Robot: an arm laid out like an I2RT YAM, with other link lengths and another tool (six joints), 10 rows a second.
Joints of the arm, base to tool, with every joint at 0 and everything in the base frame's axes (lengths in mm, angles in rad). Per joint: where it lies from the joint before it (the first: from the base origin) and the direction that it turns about. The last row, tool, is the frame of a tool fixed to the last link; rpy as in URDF.
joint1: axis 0 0 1 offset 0.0 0.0 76.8
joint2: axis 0 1 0 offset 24.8 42.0 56.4
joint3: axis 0 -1 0 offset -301.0 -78.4 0.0
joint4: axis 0 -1 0 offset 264.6 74.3 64.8
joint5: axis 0 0 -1 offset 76.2 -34.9 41.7
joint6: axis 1 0 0 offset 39.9 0.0 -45.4
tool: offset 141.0 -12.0 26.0 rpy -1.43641 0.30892 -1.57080
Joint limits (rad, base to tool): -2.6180..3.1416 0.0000..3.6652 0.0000..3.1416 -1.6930..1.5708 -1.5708..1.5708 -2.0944..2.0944
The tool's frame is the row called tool.
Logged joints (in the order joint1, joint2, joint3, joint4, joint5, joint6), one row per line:
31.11 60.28 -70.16 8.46 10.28 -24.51
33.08 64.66 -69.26 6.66 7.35 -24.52
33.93 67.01 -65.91 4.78 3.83 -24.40
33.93 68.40 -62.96 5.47 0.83 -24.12
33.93 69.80 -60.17 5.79 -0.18 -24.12
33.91 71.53 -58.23 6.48 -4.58 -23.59
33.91 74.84 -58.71 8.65 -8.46 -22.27
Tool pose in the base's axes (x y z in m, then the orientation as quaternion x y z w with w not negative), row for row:
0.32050 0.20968 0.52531 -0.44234 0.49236 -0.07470 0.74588
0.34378 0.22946 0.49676 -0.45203 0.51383 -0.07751 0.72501
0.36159 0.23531 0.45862 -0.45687 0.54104 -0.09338 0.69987
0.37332 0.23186 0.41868 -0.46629 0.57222 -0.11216 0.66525
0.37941 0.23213 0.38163 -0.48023 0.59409 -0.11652 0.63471
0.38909 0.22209 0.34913 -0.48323 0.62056 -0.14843 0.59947
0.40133 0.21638 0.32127 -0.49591 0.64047 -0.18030 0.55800
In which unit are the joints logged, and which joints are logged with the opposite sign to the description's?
The joints are logged in degrees. Opposite sign: joint3, joint4, joint5, joint6.
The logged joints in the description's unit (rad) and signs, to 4 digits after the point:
0.5430 1.0521 1.2245 -0.1477 -0.1794 0.4278
0.5774 1.1285 1.2088 -0.1162 -0.1283 0.4280
0.5922 1.1695 1.1503 -0.0834 -0.0668 0.4259
0.5922 1.1938 1.0989 -0.0955 -0.0145 0.4210
0.5922 1.2182 1.0502 -0.1011 0.0031 0.4210
0.5918 1.2484 1.0163 -0.1131 0.0799 0.4117
0.5918 1.3062 1.0247 -0.1510 0.1477 0.3887

